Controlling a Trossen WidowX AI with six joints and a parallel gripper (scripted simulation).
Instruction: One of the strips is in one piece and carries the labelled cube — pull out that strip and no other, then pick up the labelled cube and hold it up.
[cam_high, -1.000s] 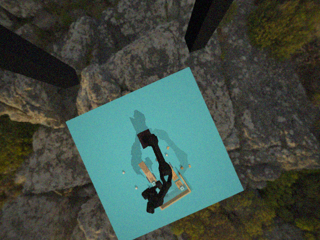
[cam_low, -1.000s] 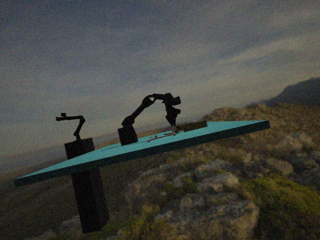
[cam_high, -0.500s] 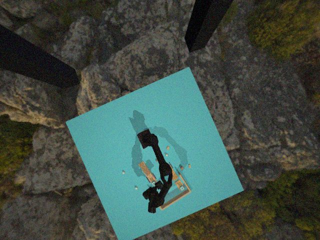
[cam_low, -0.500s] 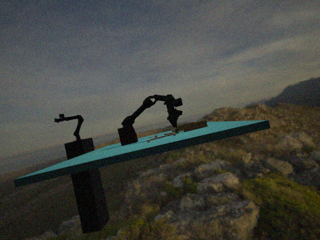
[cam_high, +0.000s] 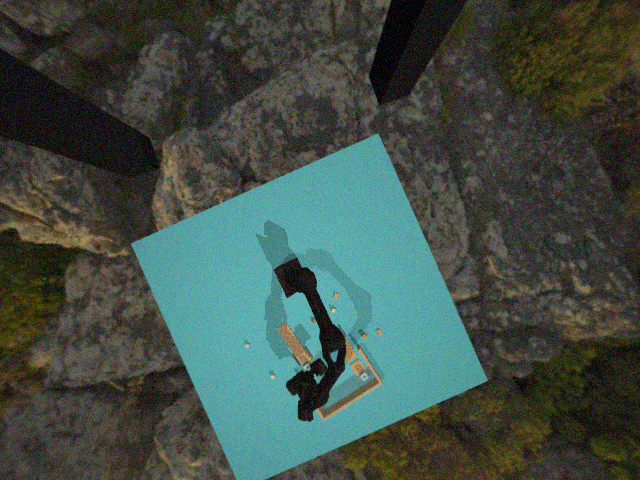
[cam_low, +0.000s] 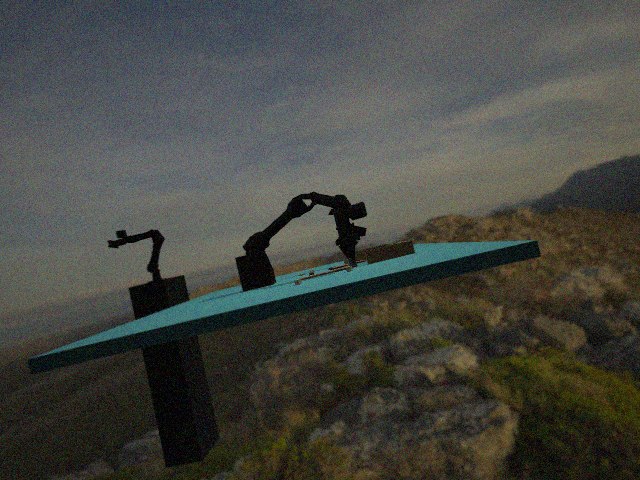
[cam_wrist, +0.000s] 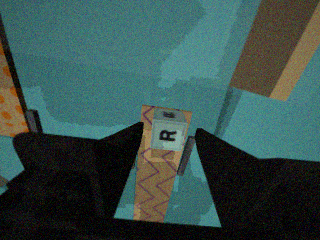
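Right now the brown peg is 19 cm behind my gripper tip, 10 cm to the left of it and 2 cm below it.
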